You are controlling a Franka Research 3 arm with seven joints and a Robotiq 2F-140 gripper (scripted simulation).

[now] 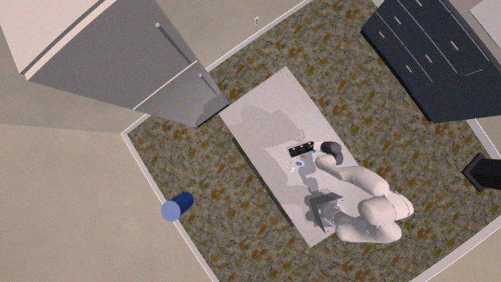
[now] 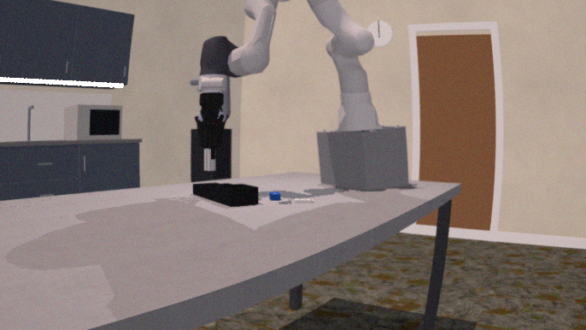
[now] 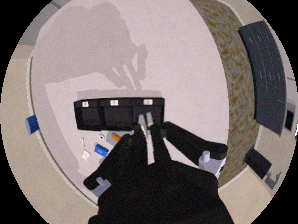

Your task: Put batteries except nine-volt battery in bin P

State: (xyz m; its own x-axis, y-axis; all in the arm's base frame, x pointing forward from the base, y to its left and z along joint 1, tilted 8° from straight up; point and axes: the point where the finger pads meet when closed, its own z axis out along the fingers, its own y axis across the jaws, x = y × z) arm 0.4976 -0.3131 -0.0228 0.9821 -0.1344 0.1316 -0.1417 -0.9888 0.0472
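Right now my hand is 30 mm short of the black bin, 70 mm to the right of it and 90 mm above it. From my hand the other things lie so: orange battery 40 mm behind, 110 mm to the left, 100 mm below; then thin pale stick 10 mm behind, 260 mm to the left, 100 mm below; then small blue block 60 mm behind, 190 mm to the left, 100 mm below.
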